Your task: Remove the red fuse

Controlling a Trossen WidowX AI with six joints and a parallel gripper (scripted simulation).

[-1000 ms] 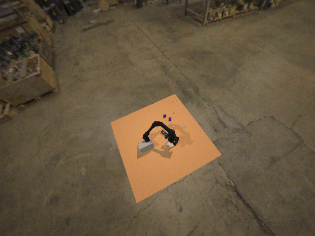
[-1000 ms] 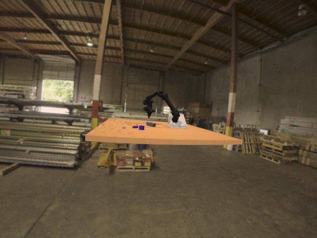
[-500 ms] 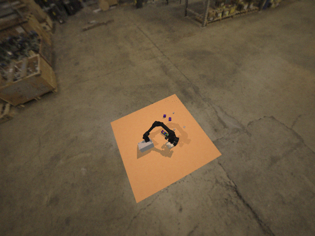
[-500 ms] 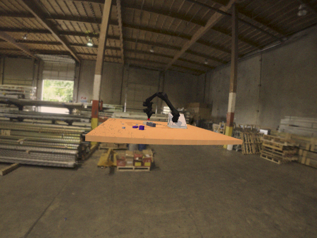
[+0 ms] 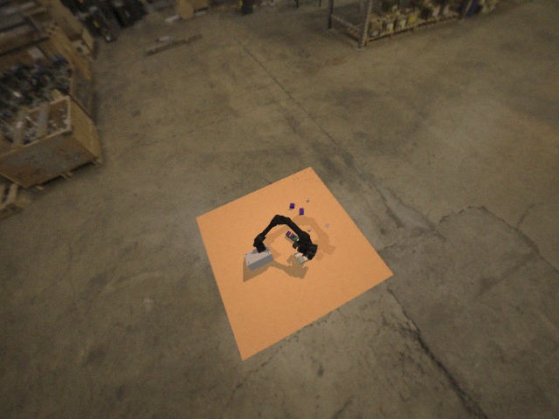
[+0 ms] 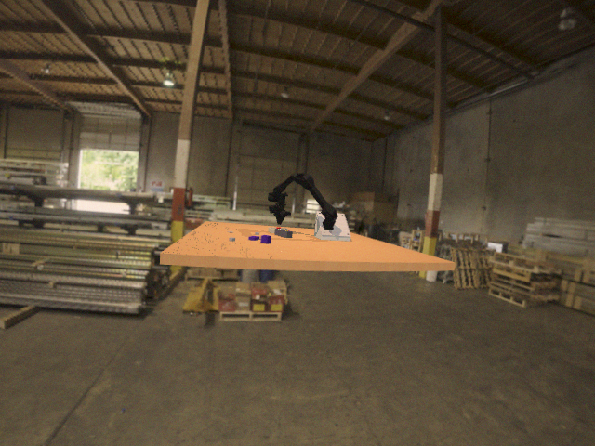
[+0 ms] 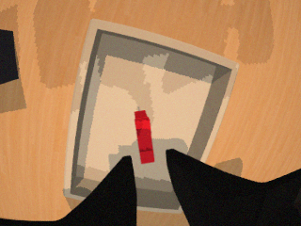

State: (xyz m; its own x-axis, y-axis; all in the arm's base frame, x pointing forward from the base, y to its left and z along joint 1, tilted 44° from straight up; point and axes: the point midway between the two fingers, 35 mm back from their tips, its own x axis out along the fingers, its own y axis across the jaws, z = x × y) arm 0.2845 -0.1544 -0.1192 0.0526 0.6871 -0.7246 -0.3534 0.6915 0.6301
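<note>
Now: gripper tip 2 cm above the red fuse. Round my gripper tip: tray 5 cm below.
</note>
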